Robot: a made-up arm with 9 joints. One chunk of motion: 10 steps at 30 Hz.
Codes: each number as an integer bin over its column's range. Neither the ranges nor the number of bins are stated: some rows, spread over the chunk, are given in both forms.
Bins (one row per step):
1: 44 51 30 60 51 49 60 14 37
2: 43 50 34 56 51 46 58 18 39
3: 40 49 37 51 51 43 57 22 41
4: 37 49 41 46 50 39 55 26 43
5: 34 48 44 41 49 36 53 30 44
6: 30 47 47 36 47 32 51 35 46
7: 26 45 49 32 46 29 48 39 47
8: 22 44 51 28 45 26 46 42 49
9: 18 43 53 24 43 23 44 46 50
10: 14 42 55 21 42 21 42 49 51
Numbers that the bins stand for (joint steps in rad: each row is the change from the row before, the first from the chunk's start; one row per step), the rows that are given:
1: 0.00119 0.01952 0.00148 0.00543 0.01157 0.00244 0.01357 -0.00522 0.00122
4: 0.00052 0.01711 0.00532 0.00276 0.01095 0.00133 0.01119 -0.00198 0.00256
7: -0.00052 0.01229 0.00811 0.00010 0.00848 0.00022 0.00786 0.00152 0.00344
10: -0.00167 0.00867 0.01021 -0.00200 0.00600 -0.00067 0.00500 0.00422 0.00433
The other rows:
2: 0.00110 0.01832 0.00287 0.00467 0.01157 0.00211 0.01262 -0.00414 0.00167
3: 0.00081 0.01711 0.00392 0.00371 0.01157 0.00178 0.01214 -0.00306 0.00211
5: 0.00024 0.01590 0.00637 0.00181 0.01033 0.00100 0.01024 -0.00090 0.00278
6: -0.00014 0.01470 0.00741 0.00086 0.00910 0.00056 0.00929 0.00044 0.00322
8: -0.00090 0.01108 0.00881 -0.00067 0.00786 -0.00011 0.00690 0.00233 0.00389
9: -0.00129 0.00987 0.00951 -0.00143 0.00662 -0.00044 0.00595 0.00341 0.00411

